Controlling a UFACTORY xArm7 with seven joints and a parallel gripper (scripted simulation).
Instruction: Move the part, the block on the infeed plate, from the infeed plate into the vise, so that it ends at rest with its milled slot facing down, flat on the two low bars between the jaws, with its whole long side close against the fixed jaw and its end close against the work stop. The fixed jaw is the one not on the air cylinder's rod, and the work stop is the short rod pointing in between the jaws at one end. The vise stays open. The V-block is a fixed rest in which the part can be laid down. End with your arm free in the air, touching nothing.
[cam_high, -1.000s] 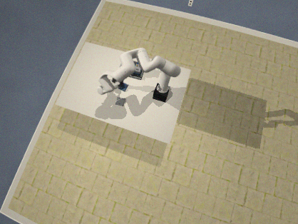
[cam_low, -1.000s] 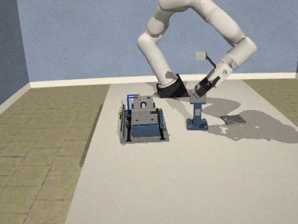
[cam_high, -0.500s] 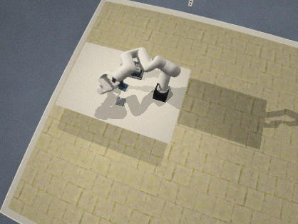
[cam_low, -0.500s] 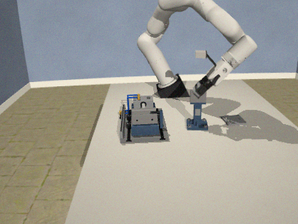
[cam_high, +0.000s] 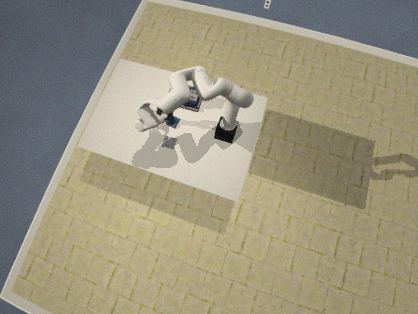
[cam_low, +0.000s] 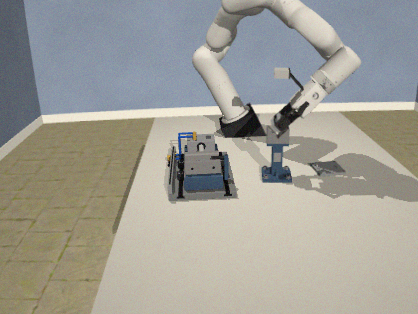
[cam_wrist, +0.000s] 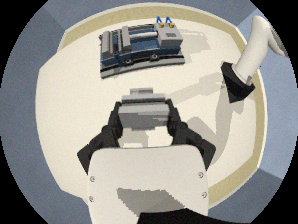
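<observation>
My hand is 1 cm to the left of the V-block post and 12 cm above it. Round my hand: part: 1 cm to the right; air cylinder: 16 cm behind, 22 cm to the right, 10 cm below; infeed plate: 17 cm to the left, 18 cm below.
</observation>
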